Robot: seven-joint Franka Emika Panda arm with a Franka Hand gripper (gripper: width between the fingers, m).
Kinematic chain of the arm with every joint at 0, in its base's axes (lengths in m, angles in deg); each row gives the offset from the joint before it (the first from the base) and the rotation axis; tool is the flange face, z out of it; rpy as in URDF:
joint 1: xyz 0 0 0.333 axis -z
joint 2: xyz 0 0 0 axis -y
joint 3: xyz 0 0 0.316 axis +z
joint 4: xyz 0.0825 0 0 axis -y
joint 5: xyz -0.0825 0 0.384 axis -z
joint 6: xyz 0 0 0 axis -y
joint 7: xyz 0.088 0 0 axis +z
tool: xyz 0 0 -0.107 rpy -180 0 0
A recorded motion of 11 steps. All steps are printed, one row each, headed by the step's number.
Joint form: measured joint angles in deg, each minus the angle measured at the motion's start. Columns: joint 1, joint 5, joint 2, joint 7, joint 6, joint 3, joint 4.
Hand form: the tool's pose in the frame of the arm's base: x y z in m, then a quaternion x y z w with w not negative. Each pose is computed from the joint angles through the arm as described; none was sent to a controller.
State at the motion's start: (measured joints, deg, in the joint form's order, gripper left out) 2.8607 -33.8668 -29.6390 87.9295 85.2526 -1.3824 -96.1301
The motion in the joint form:
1: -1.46 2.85 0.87 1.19 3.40 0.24 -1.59
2: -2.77 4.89 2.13 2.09 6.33 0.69 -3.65
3: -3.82 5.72 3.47 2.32 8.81 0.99 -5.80
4: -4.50 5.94 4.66 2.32 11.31 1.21 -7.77
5: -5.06 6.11 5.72 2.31 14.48 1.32 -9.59
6: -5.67 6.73 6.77 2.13 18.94 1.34 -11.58
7: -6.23 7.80 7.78 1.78 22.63 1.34 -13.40
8: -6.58 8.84 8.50 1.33 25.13 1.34 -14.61
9: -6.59 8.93 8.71 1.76 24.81 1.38 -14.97
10: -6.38 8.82 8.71 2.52 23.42 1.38 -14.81
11: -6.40 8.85 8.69 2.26 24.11 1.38 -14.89
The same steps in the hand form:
1: 0.5971 0.0307 0.2818 -0.72008 -0.56690 0.03817 0.39830
2: 0.5921 0.0431 0.2801 -0.71510 -0.58840 0.04234 0.37500
3: 0.5863 0.0535 0.2795 -0.71378 -0.59930 0.04232 0.35996
4: 0.5818 0.0601 0.2790 -0.71618 -0.60408 0.03770 0.34751
5: 0.5795 0.0639 0.2784 -0.72166 -0.60751 0.02865 0.33064
6: 0.5788 0.0655 0.2769 -0.73071 -0.61115 0.01686 0.30376
7: 0.5770 0.0665 0.2760 -0.73728 -0.61536 0.01061 0.27863
8: 0.5758 0.0665 0.2761 -0.74183 -0.61822 0.00769 0.25968
9: 0.5732 0.0671 0.2756 -0.73832 -0.62134 0.00999 0.26214
10: 0.5713 0.0662 0.2759 -0.73230 -0.62462 0.01362 0.27093
11: 0.5723 0.0658 0.2756 -0.73518 -0.62306 0.01138 0.26681

